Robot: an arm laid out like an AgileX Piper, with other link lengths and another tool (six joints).
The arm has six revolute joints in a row. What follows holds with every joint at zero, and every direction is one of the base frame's.
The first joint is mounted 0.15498 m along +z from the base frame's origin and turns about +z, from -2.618 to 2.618 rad.
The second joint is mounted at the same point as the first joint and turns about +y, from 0 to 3.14 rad.
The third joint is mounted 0.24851 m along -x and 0.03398 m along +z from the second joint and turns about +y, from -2.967 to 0 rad.
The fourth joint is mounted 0.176 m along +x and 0.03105 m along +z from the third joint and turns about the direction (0.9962, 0, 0.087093), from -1.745 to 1.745 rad.
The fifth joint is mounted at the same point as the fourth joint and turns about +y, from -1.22 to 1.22 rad.
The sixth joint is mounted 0.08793 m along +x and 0.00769 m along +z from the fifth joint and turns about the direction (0.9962, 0, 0.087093), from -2.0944 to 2.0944 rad.
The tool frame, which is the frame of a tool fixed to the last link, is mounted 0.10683 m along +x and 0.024 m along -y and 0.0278 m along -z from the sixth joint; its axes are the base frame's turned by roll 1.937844, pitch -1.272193 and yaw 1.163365 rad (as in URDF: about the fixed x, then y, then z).
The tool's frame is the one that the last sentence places.
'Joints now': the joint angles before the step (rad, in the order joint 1, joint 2, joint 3, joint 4, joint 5, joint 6). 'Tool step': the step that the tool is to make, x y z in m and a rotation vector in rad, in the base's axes. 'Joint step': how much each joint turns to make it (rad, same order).
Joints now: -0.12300 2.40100 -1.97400 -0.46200 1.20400 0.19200
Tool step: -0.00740 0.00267 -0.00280 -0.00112 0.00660 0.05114
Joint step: 0.00900 -0.05199 0.13197 -0.01699 -0.08298 -0.00101
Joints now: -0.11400 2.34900 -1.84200 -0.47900 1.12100 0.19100
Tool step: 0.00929 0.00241 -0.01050 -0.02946 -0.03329 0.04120
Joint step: 0.02299 0.01499 0.04200 -0.05300 -0.08399 0.04599
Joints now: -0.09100 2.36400 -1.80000 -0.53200 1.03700 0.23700
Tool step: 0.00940 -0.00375 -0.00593 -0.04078 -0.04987 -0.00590
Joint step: 0.00799 0.02401 0.00298 -0.06800 -0.05200 0.07999
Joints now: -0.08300 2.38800 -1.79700 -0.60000 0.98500 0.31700
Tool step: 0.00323 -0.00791 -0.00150 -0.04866 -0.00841 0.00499
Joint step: 0.00001 0.01900 -0.00001 -0.06700 -0.01398 0.04101
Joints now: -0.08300 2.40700 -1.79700 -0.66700 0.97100 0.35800
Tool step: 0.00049 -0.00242 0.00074 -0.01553 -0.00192 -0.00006
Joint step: 0.00001 0.00302 -0.00003 -0.01999 0.00002 0.01199
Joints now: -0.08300 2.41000 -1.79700 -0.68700 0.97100 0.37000
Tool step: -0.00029 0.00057 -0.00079 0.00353 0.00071 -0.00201
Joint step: 0.00000 0.00100 0.00000 0.00400 0.00000 0.00000
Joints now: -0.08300 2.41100 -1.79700 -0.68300 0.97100 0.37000
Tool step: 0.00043 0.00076 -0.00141 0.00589 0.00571 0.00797
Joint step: 0.00000 0.00302 -0.00204 0.00801 -0.00198 -0.01302
